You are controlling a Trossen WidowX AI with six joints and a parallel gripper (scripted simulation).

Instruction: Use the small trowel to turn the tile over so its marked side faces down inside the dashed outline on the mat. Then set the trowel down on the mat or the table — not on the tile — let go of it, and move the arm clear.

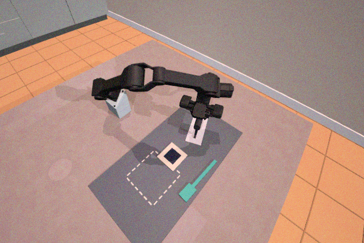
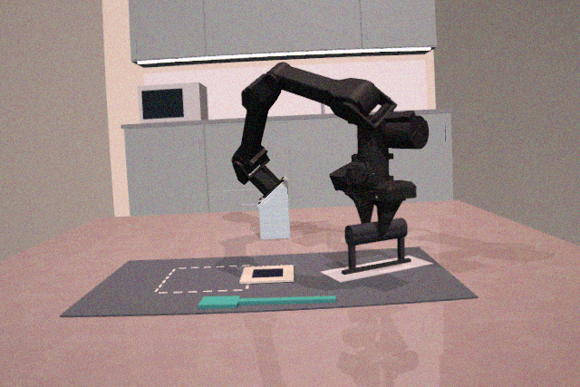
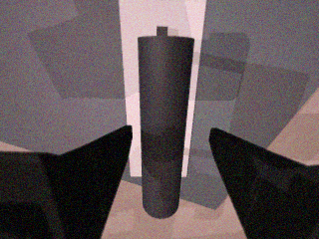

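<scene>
My gripper tip is 20 cm to the left of the grey mat and 9 cm above it. Also, from my gripper tip: beige tile (1 cm behind, 20 cm to the right, 7 cm below); then teal flat tool (13 cm ahead, 24 cm to the right, 7 cm below).
</scene>
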